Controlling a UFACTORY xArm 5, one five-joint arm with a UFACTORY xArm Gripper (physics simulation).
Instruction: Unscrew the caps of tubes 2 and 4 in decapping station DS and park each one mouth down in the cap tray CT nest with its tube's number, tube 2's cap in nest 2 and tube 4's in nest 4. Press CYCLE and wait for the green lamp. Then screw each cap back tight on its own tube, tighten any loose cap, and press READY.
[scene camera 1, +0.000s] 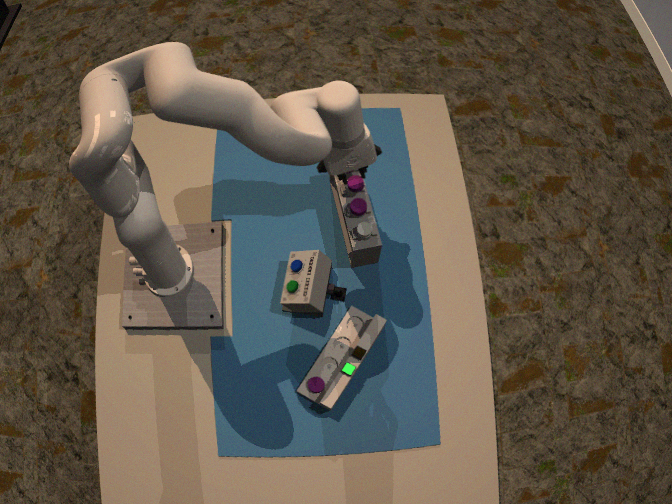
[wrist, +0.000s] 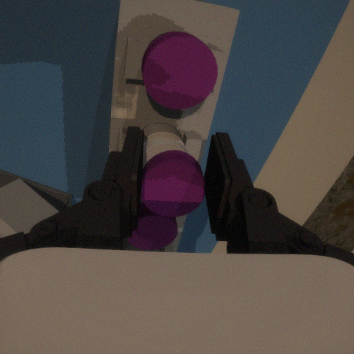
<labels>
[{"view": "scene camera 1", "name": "my gripper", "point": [352, 175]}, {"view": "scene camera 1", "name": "cap tray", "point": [345, 361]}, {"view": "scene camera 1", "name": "control box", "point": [313, 279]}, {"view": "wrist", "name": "my gripper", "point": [175, 154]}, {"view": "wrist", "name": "purple cap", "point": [172, 185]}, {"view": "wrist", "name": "purple cap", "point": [154, 231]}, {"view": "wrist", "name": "purple cap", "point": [179, 71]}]
</labels>
